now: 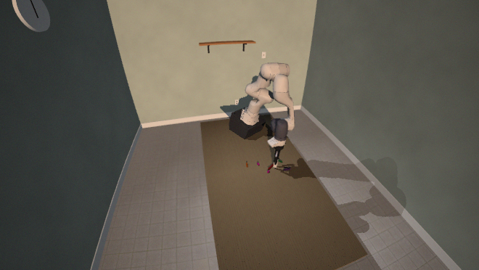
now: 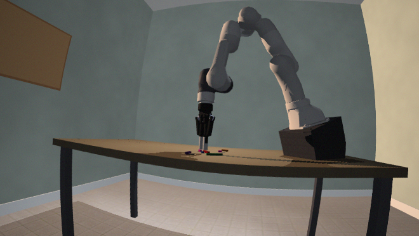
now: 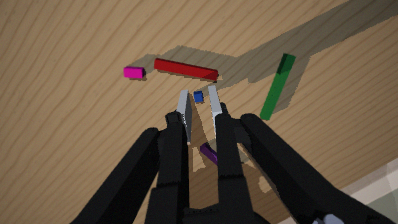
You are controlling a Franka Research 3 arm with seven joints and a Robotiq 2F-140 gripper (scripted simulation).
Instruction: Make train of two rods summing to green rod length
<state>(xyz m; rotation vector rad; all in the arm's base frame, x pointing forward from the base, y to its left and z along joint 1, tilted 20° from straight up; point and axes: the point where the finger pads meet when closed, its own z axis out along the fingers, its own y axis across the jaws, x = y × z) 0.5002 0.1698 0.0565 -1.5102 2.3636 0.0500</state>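
The blue rod lies 50 mm below my hand. Round my hand: purple rod: 100 mm to the left, 50 mm below, 30 mm ahead; red rod: 50 mm below, 30 mm to the right; green rod: 80 mm behind, 50 mm below, 40 mm to the left.
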